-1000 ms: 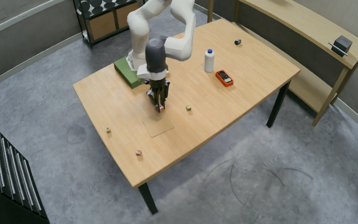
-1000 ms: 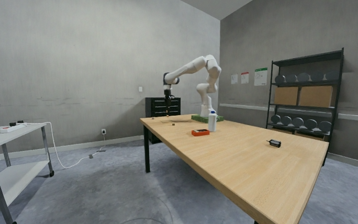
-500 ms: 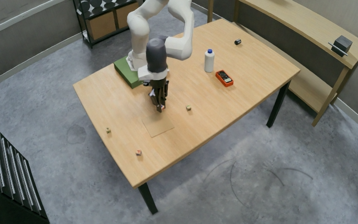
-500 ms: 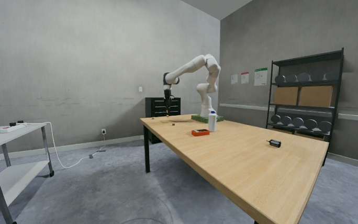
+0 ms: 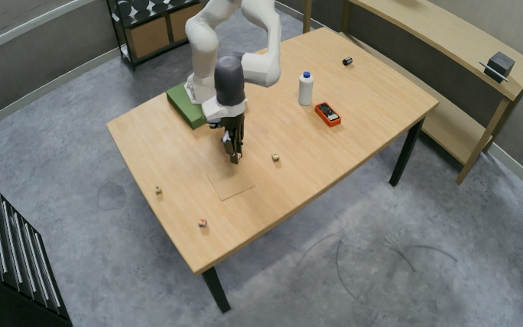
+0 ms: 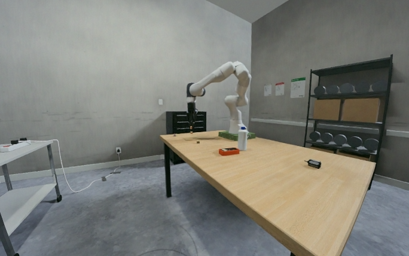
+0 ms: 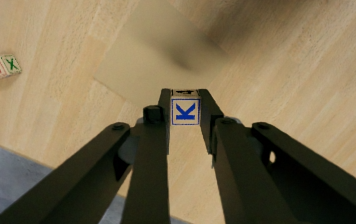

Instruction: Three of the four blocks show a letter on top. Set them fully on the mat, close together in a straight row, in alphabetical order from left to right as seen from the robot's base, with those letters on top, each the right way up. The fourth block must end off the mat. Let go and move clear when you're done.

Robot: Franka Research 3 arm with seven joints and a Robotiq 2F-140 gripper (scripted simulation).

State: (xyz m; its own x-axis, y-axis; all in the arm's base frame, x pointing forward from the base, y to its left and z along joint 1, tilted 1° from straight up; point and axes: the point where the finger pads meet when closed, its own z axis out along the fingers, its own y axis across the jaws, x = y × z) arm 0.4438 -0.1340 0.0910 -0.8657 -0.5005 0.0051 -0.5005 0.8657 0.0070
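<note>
My hand is 1 cm past the tan mat, 3 cm to the left of it and 14 cm above it. Round my hand: white bottle: 18 cm behind, 49 cm to the left, 6 cm below; block: 1 cm ahead, 17 cm to the left, 13 cm below; orange meter: 4 cm behind, 51 cm to the left, 12 cm below.
</note>
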